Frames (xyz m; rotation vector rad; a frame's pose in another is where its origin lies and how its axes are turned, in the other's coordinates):
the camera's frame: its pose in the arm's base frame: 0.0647 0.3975 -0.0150 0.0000 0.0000 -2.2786
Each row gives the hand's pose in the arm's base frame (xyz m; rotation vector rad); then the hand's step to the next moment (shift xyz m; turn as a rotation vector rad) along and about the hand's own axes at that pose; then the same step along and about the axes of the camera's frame.
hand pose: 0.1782 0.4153 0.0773 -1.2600 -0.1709 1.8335
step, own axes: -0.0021 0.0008 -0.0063 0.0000 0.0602 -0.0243
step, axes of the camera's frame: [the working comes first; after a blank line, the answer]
step, axes of the arm's base frame: 0.0048 -0.0042 -0.0020 -0.0152 -0.0447 -0.0445

0.0000 0.0064 -0.0020 0.0439 0.0175 -0.0445
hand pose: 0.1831 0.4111 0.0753 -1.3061 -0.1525 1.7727
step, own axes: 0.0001 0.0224 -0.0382 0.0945 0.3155 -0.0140
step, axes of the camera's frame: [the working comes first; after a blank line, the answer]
step, axes of the arm's base frame: 0.0181 -0.0279 -0.0293 -0.1752 -0.1233 -0.2505

0.0094 0.0318 -0.0293 0.2076 -0.0530 -0.2505
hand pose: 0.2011 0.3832 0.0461 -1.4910 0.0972 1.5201
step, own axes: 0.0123 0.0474 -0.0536 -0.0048 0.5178 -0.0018
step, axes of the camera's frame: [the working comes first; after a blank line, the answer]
step, axes of the arm's base frame: 0.0106 -0.0527 -0.0488 -0.3378 -0.2775 -0.2775

0.0331 0.0423 -0.0488 0.4305 -0.0762 -0.2775
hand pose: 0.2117 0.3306 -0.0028 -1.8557 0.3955 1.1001
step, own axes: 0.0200 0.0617 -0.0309 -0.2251 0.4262 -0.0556
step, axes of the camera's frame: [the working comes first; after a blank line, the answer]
step, axes of the arm's base frame: -0.0128 -0.0551 -0.0442 -0.3713 -0.3101 -0.0375

0.0502 0.0261 -0.0442 0.4770 -0.0805 -0.0375
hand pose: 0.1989 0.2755 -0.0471 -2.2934 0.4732 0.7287
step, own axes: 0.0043 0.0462 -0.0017 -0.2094 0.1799 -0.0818
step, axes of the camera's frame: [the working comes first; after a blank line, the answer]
step, axes of the arm's base frame: -0.0195 -0.0344 -0.0244 -0.2241 -0.1565 0.0904

0.0388 0.0075 -0.0244 0.2646 -0.0685 0.0904
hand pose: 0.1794 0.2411 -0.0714 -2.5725 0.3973 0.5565
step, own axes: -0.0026 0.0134 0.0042 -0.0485 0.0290 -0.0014
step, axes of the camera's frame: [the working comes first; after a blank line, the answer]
step, axes of the arm's base frame: -0.0085 -0.0087 -0.0074 -0.0527 -0.0167 0.0117

0.0122 -0.0008 -0.0074 0.0470 -0.0292 0.0117
